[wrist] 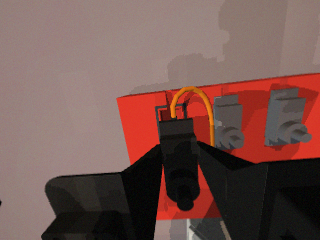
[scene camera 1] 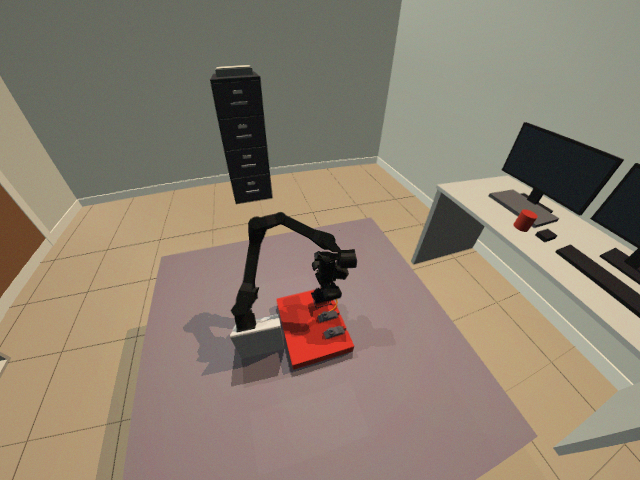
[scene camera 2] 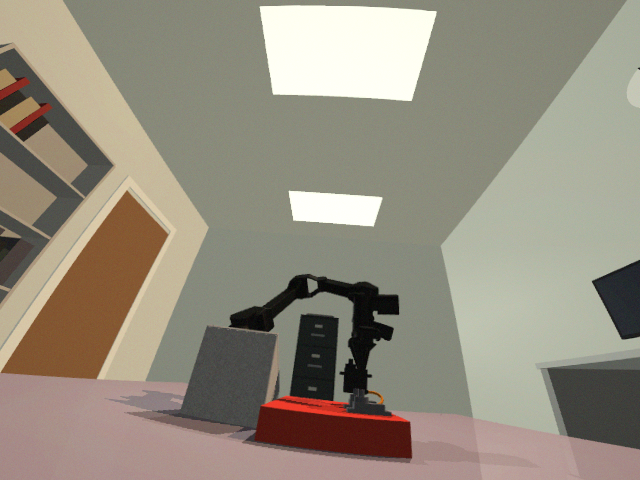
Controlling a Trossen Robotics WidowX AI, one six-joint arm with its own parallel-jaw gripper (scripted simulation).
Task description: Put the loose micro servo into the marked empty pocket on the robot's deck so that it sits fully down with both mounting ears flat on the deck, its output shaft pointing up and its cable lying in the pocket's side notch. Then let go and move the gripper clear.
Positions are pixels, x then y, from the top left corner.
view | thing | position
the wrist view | gripper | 178, 147
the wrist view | dark micro servo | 178, 142
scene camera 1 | gripper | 324, 292
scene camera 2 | gripper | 361, 373
